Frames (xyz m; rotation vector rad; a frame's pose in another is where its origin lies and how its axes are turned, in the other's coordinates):
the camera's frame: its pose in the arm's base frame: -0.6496 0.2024 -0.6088 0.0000 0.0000 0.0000
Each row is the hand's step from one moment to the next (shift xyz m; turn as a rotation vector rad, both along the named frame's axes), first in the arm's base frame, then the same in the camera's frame.
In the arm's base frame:
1: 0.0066 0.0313 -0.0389 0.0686 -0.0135 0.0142
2: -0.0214 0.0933 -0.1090 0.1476 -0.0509 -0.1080
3: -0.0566 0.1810 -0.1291 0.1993 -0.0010 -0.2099
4: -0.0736 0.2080 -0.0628 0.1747 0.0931 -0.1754
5: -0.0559 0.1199 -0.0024 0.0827 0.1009 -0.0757
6: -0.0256 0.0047 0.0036 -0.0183 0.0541 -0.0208
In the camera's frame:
1: 0.0066 0.0313 -0.0389 0.0686 -0.0135 0.0142
2: -0.0214 0.0933 -0.1090 0.1476 -0.0509 -0.1080
3: -0.0566 0.1810 -0.1291 0.1993 -0.0010 -0.2099
4: -0.0736 0.2080 -0.0628 0.1747 0.0931 -0.1754
5: -0.0559 0.1199 -0.0024 0.0827 0.1009 -0.0757
6: -0.0256 0.0047 0.0036 -0.0183 0.0541 -0.0208

